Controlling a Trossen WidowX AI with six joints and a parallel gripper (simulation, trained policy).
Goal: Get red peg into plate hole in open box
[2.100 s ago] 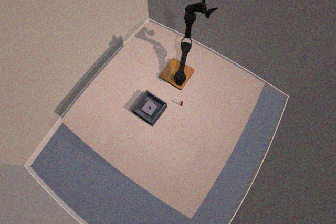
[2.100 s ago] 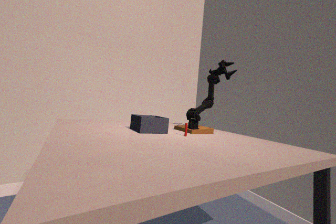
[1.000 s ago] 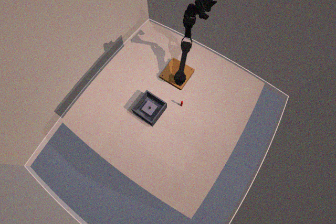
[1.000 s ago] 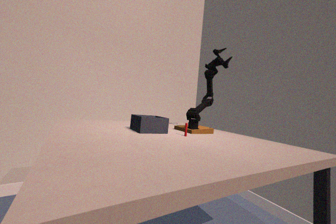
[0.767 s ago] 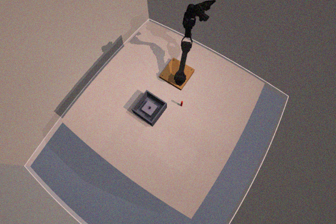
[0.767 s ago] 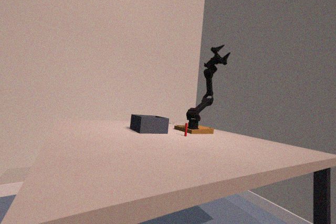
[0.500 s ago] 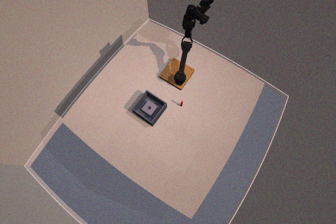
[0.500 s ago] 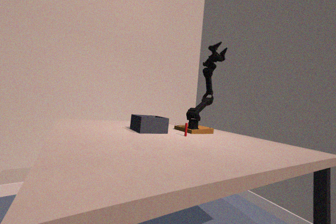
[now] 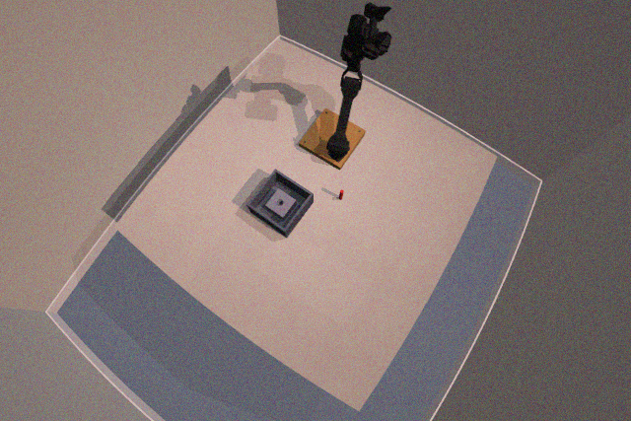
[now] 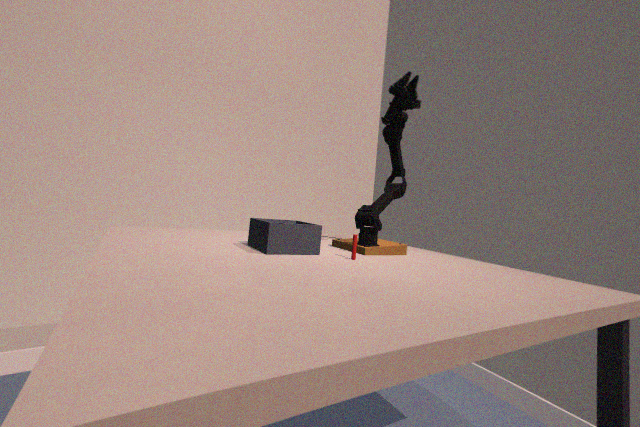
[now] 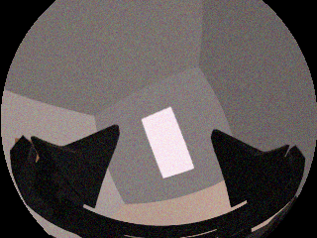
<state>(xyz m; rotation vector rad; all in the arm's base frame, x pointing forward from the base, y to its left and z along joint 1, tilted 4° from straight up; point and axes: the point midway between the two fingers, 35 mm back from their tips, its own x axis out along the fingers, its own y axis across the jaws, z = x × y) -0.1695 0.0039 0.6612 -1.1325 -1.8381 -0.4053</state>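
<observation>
My gripper tip is 27 cm short of the red peg, 11 cm to the right of it and 69 cm above it. Round my gripper tip: dark box: 46 cm ahead, 5 cm to the right, 70 cm below.
</observation>
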